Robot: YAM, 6 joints.
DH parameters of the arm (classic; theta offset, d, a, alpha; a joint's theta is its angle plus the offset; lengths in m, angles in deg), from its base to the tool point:
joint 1: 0 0.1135 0.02 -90
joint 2: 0 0 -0.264 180
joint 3: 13.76 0 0.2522 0
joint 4: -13.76 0 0.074 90
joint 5: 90 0 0 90
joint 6: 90 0.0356 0 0
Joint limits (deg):
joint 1: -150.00..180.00
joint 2: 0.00..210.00
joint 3: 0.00..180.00
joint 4: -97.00..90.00
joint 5: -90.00..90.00
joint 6: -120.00..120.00
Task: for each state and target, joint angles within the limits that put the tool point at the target. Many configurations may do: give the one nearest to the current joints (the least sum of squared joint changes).
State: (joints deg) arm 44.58 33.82 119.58 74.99 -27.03 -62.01
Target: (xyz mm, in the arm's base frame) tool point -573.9 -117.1 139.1
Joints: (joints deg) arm 12.80 0.00 150.71 52.34 -21.41 -62.01
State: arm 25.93 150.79 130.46 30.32 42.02 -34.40
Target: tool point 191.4 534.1 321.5
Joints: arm 72.72 139.20 126.16 31.88 42.68 -34.40
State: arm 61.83 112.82 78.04 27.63 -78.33 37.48
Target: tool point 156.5 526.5 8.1
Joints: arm 70.09 160.67 108.50 28.30 -64.71 37.48
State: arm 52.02 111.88 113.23 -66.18 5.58 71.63
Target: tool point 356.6 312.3 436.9
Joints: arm 41.64 121.64 140.45 -38.62 5.73 71.63
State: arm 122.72 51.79 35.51 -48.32 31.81 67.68
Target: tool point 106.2 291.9 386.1
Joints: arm 73.65 79.23 78.64 -24.64 33.71 67.68
